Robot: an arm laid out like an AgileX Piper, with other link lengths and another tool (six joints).
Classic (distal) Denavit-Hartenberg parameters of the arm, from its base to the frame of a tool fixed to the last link. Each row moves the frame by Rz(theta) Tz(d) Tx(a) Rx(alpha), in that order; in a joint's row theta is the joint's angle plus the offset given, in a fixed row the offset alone. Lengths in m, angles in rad.
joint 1: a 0, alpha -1.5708, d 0.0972, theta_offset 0
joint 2: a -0.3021, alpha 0, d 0, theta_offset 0.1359
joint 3: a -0.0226, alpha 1.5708, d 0, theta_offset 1.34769
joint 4: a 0, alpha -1.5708, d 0.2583, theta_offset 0
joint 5: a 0, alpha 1.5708, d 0, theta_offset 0
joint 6: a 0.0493, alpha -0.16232, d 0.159, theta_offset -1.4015
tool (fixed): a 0, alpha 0, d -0.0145, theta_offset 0
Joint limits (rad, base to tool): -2.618..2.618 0..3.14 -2.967..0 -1.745..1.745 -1.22..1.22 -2.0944..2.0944
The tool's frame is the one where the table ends.
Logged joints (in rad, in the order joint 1, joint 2, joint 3, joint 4, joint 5, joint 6), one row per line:
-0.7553 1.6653 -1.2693 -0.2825 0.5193 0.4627
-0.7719 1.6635 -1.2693 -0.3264 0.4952 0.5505
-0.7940 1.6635 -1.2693 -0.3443 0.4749 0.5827
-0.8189 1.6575 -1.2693 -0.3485 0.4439 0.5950
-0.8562 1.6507 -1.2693 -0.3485 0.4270 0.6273
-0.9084 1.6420 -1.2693 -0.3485 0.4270 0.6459
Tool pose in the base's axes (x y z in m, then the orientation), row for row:
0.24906 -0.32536 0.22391 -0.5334 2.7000 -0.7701
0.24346 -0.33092 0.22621 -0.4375 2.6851 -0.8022
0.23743 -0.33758 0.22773 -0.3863 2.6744 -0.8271
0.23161 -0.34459 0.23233 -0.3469 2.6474 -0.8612
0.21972 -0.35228 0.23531 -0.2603 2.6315 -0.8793
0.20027 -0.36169 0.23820 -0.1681 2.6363 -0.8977
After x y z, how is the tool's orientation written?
As a rotation vector, in radians.
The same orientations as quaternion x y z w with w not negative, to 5 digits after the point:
-0.18477 0.93526 -0.26676 0.14137
-0.15246 0.93568 -0.27954 0.15205
-0.13500 0.93462 -0.28905 0.15719
-0.12191 0.93036 -0.30265 0.16727
-0.09194 0.92948 -0.31058 0.17651
-0.05932 0.93034 -0.31680 0.17488

